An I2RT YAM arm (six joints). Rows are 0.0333 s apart.
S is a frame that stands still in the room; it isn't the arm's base.
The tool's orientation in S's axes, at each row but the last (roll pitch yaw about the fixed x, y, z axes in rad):
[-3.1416, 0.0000, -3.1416]
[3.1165, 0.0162, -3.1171]
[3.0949, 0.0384, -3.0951]
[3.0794, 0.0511, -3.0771]
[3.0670, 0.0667, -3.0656]
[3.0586, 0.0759, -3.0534]
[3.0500, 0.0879, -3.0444]
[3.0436, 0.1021, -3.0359]
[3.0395, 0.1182, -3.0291]
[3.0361, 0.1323, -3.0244]
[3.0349, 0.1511, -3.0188]
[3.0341, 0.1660, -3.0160]
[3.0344, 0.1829, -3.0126]
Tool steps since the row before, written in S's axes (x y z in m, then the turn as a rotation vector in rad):
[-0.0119, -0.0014, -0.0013, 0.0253, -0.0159, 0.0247]
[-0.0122, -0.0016, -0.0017, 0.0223, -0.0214, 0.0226]
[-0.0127, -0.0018, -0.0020, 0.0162, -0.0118, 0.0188]
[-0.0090, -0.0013, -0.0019, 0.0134, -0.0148, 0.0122]
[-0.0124, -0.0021, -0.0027, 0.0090, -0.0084, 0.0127]
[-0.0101, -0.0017, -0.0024, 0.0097, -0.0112, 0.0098]
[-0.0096, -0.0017, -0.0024, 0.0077, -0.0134, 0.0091]
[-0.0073, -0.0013, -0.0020, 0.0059, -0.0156, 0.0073]
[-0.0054, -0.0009, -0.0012, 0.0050, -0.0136, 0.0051]
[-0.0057, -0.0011, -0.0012, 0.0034, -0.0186, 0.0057]
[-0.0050, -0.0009, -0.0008, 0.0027, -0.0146, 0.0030]
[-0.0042, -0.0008, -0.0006, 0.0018, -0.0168, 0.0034]
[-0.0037, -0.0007, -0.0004, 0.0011, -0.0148, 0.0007]
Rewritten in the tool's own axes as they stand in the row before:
[0.0119, -0.0014, 0.0013, -0.0253, -0.0159, -0.0247]
[0.0123, -0.0013, 0.0015, -0.0221, -0.0214, -0.0228]
[0.0128, -0.0013, 0.0015, -0.0163, -0.0117, -0.0188]
[0.0092, -0.0008, 0.0014, -0.0130, -0.0149, -0.0125]
[0.0127, -0.0013, 0.0018, -0.0092, -0.0081, -0.0128]
[0.0104, -0.0009, 0.0015, -0.0094, -0.0112, -0.0101]
[0.0099, -0.0009, 0.0015, -0.0071, -0.0132, -0.0098]
[0.0076, -0.0006, 0.0012, -0.0049, -0.0154, -0.0084]
[0.0056, -0.0003, 0.0005, -0.0040, -0.0135, -0.0061]
[0.0059, -0.0005, 0.0004, -0.0019, -0.0182, -0.0074]
[0.0051, -0.0003, 0.0000, -0.0013, -0.0144, -0.0044]
[0.0043, -0.0003, -0.0001, -0.0002, -0.0164, -0.0052]
[0.0038, -0.0002, -0.0003, 0.0007, -0.0146, -0.0024]

